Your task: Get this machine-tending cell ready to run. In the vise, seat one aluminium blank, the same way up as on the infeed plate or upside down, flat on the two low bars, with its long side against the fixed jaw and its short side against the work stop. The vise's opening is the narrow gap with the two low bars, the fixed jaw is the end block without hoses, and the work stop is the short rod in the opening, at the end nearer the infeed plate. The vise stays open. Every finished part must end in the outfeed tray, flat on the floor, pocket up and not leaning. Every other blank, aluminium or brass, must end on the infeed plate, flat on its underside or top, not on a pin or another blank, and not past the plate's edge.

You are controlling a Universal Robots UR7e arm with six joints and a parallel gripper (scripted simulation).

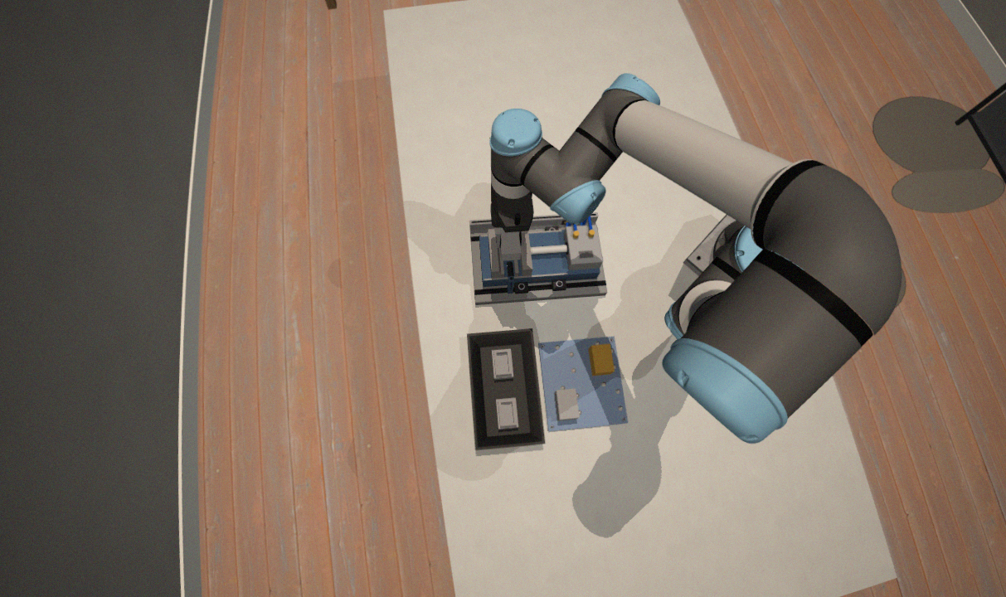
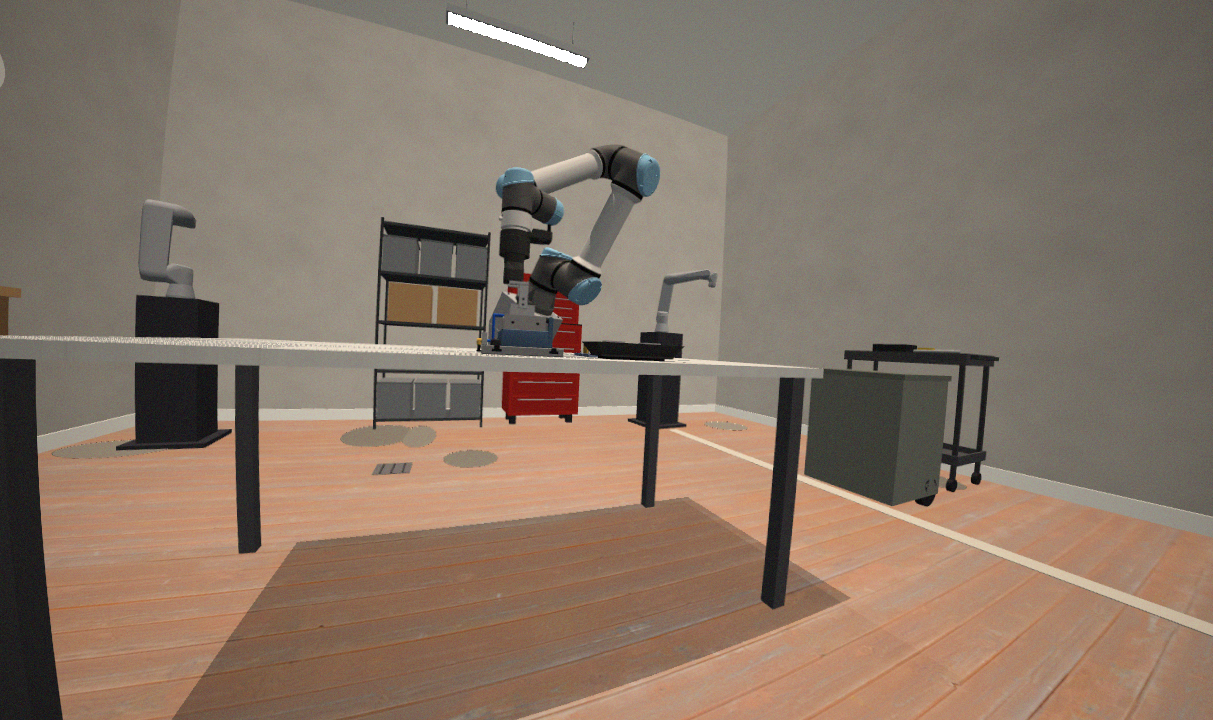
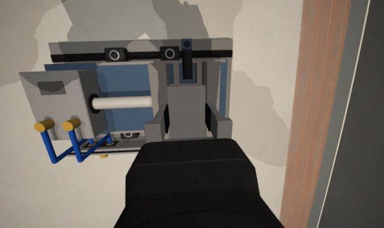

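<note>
Right now my hand is 5 cm above the fixed jaw and 3 cm short of it. The rest, counted from my hand: black work stop rod (5 cm to the left, 4 cm below, 1 cm ahead); brass blank (28 cm to the left, 13 cm behind, 11 cm below); moving jaw (5 cm below, 3 cm behind, 1 cm to the left).
</note>
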